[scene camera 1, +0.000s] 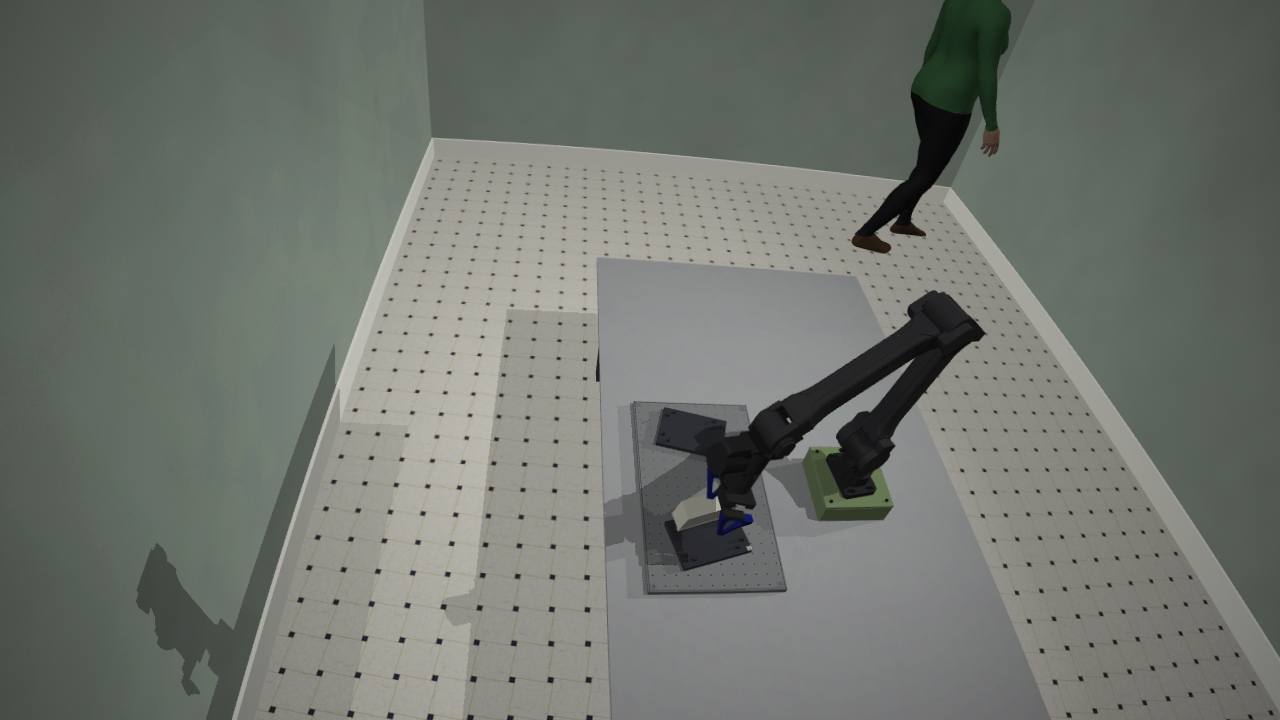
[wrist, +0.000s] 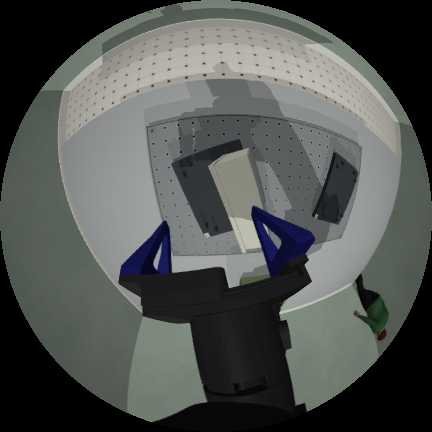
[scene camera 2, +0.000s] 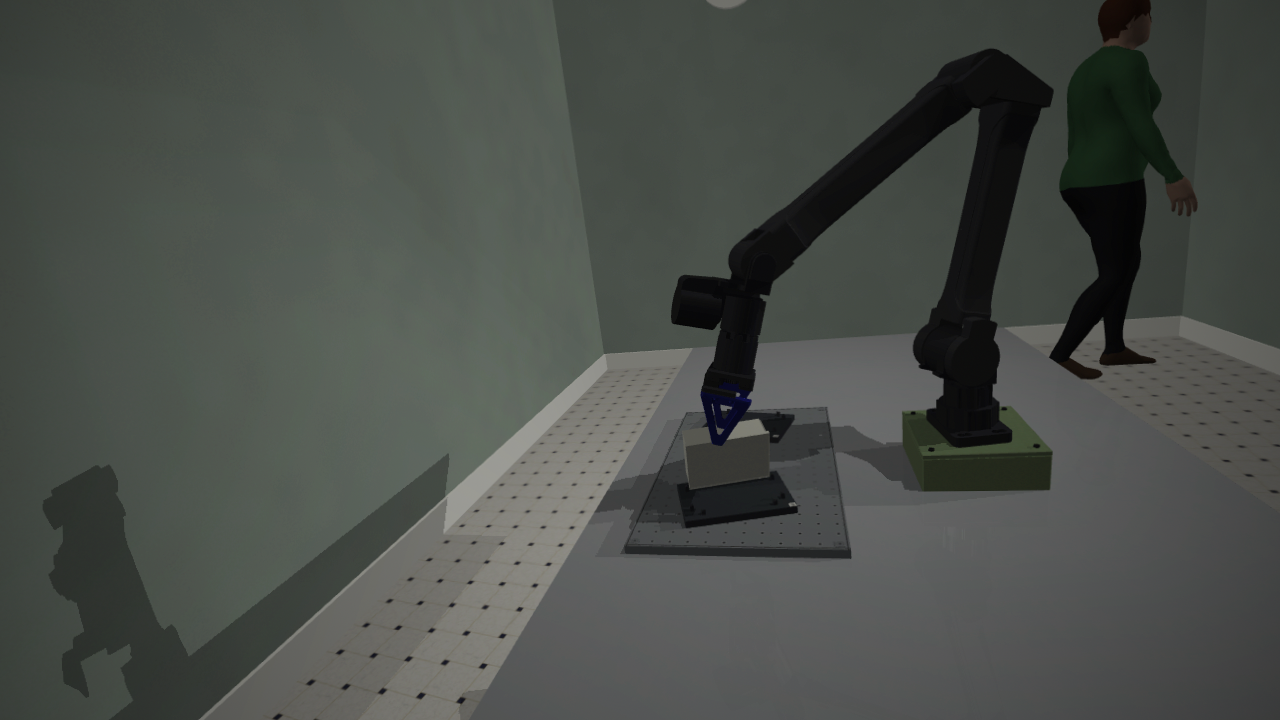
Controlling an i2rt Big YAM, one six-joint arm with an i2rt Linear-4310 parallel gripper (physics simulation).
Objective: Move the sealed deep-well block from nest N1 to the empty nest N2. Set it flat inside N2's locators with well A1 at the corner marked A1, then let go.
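Where they show: gripper, fingertip midpoint: [scene camera 1: 714, 516] [wrist: 209, 216] [scene camera 2: 719, 436]; arm's base, link origin: [scene camera 1: 849, 475] [scene camera 2: 966, 429].
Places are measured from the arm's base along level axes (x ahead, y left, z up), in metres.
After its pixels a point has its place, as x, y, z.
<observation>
The cream deep-well block [scene camera 1: 693, 515] @[0.427, 0.074, 0.050] [scene camera 2: 726, 462] @[0.381, 0.059, 0.006] [wrist: 240, 185] @[0.413, 0.051, 0.054] stands tipped up on a long side, at the edge of nest N1 [scene camera 1: 711, 550] @[0.380, 0.114, -0.038] [scene camera 2: 738, 503] @[0.371, 0.107, -0.038] [wrist: 195, 185] @[0.399, 0.116, -0.038] that faces the other nest. Most of N1's dark top is bare, and a small white mark shows at one corner. Nest N2 [scene camera 1: 684, 430] @[0.350, -0.218, -0.038] [scene camera 2: 782, 427] @[0.266, -0.171, -0.038] [wrist: 337, 186] @[0.349, -0.200, -0.038] is empty, with a white mark at one corner. My gripper [scene camera 1: 716, 514] @[0.388, 0.090, 0.063] [wrist: 209, 216] @[0.388, 0.090, 0.063] is open and holds nothing. Its fingertips are just above the block and N1; one blue finger overlaps the block in the wrist view. Well A1 cannot be made out.
Both nests are on a perforated grey plate [scene camera 1: 762, 574] @[0.281, 0.184, -0.050] [scene camera 2: 819, 530] @[0.268, 0.177, -0.050] [wrist: 165, 200] @[0.382, 0.185, -0.050] near the table's edge. The arm's green base block [scene camera 1: 850, 511] @[0.028, 0.083, -0.022] [scene camera 2: 984, 472] @[0.011, 0.085, -0.033] stands beside it on the table [scene camera 1: 805, 644] @[0.239, 0.347, -0.063] [scene camera 2: 984, 582] @[0.105, 0.293, -0.063]. A person in green [scene camera 1: 953, 71] [scene camera 2: 1105, 116] [wrist: 377, 312] is beyond the table.
</observation>
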